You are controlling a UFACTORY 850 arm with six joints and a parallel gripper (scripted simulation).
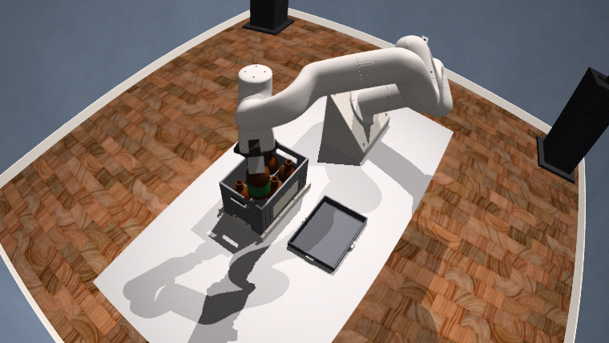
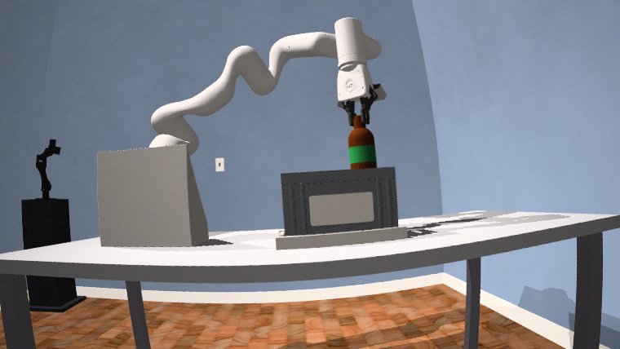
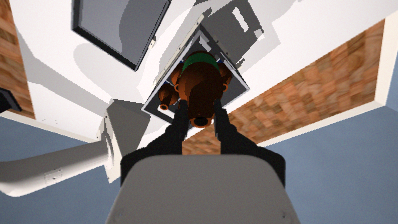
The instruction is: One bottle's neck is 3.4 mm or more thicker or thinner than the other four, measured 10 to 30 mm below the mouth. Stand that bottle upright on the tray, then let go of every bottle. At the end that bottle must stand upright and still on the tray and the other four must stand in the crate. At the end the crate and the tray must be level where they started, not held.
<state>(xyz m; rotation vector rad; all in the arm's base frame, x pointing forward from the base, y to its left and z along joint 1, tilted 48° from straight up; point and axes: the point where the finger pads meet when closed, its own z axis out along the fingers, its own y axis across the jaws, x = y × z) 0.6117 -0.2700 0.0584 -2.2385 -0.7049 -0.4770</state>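
My hand is 70 mm above the bottle. Round my hand: dark grey crate (90 mm behind, 30 mm to the right, 250 mm below); then dark tray (70 mm behind, 240 mm to the left, 320 mm below).
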